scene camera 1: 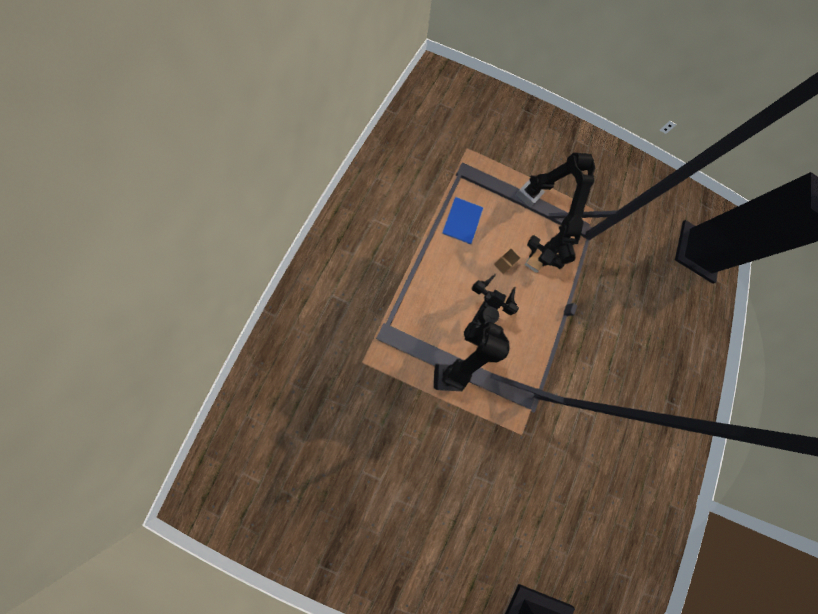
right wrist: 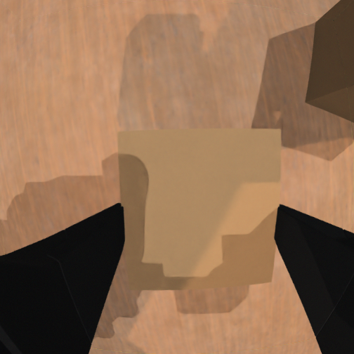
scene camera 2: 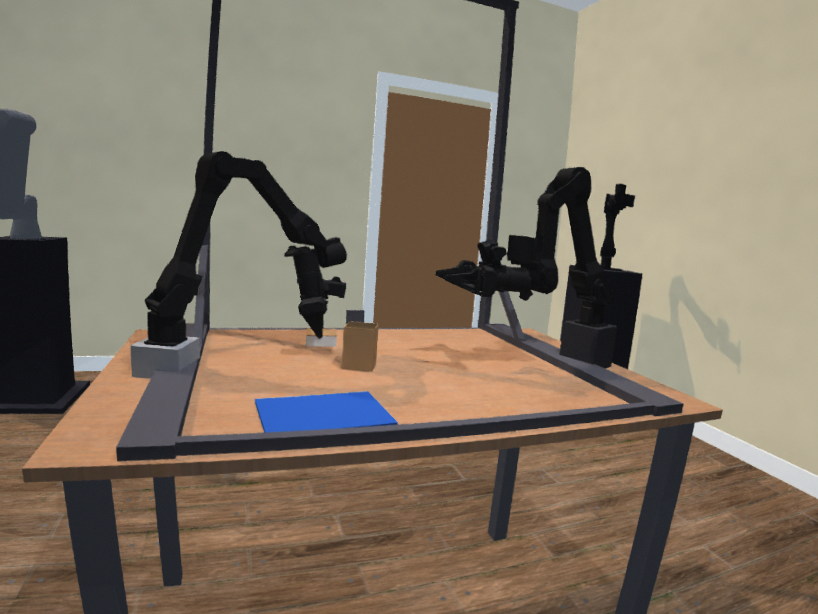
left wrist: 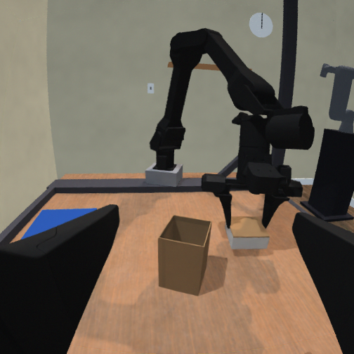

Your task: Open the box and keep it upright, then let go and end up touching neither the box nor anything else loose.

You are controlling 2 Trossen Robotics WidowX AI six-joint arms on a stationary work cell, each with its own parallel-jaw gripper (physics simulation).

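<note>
A brown box stands upright on the table with its top open. Its lid, tan on top with pale sides, is apart from it, level and low at the table; whether it touches the table I cannot tell. My right gripper is shut on the lid, one finger at each side. My left gripper is open and empty, above the table and clear of the box.
A flat blue mat lies on the table by the frame's edge. A dark frame runs around the table top. A small dark block is on the frame behind the box in scene camera 2.
</note>
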